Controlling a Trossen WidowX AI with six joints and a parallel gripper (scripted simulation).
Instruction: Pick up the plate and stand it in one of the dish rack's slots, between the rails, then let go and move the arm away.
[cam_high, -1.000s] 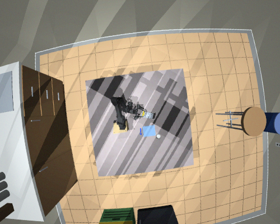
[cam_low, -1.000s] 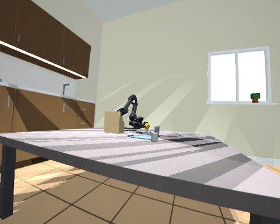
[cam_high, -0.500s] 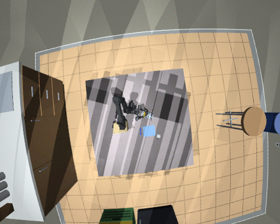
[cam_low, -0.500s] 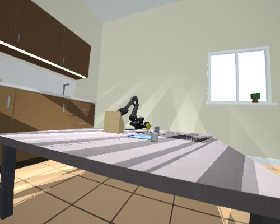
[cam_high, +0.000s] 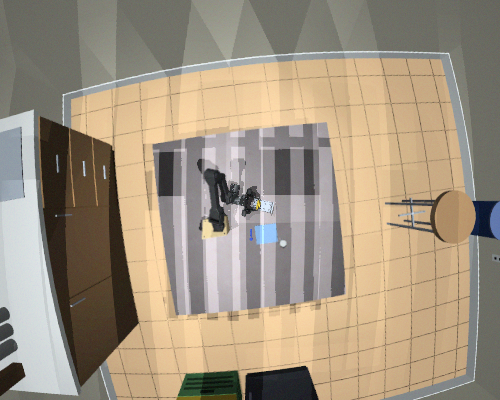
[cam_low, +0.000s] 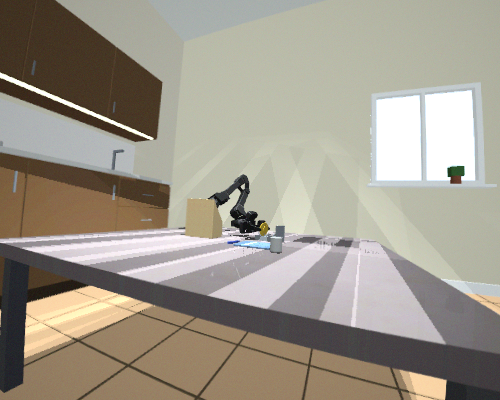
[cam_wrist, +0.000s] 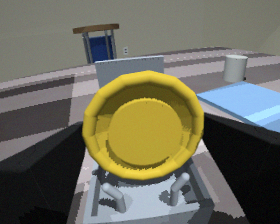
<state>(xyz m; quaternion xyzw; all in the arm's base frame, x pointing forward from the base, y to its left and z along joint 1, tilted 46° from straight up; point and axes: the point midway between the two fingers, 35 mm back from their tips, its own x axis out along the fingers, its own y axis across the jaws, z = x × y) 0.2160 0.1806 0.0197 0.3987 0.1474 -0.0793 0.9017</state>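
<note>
Now: gripper tip 3 cm above the dish rack and 2 cm short of it. Round my gripper tip: blue utensil 22 cm to the right, 6 cm behind, 5 cm below; then plate 1 cm behind.
</note>
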